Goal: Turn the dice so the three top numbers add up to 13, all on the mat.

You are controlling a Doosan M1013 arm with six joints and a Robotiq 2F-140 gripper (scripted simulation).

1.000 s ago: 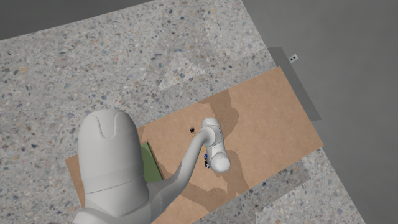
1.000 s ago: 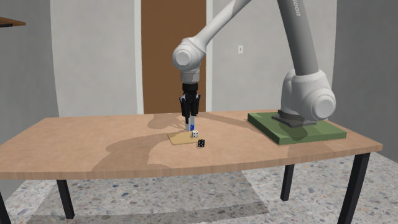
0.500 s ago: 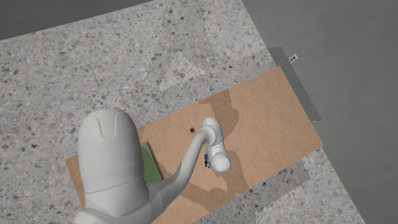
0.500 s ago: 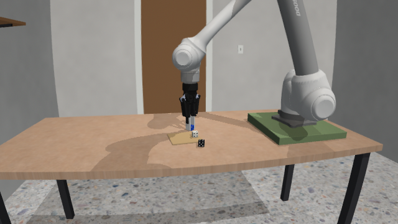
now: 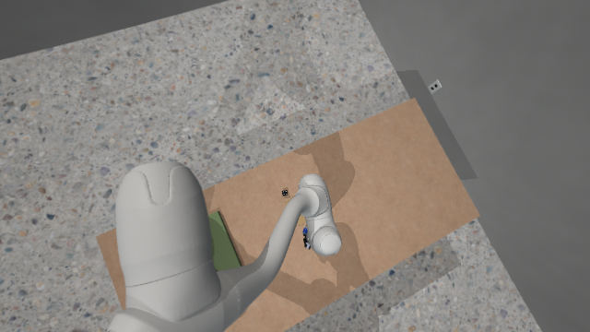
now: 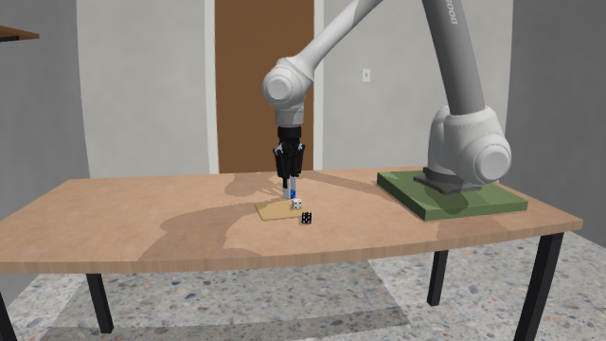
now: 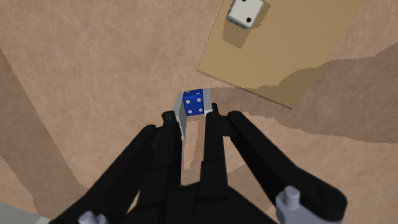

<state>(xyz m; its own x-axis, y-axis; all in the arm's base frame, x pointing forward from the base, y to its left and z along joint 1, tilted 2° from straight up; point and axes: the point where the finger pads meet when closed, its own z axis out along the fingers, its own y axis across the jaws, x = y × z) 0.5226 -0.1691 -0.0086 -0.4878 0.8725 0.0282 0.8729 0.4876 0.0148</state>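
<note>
Now: the black die 22 cm to the left of my hand, 2 cm below it and 2 cm ahead of it. From my hand the other things lie so: white die 11 cm to the left, 2 cm below, 1 cm ahead; blue die 2 cm below; tan mat 11 cm to the left, 6 cm ahead, 3 cm below.
</note>
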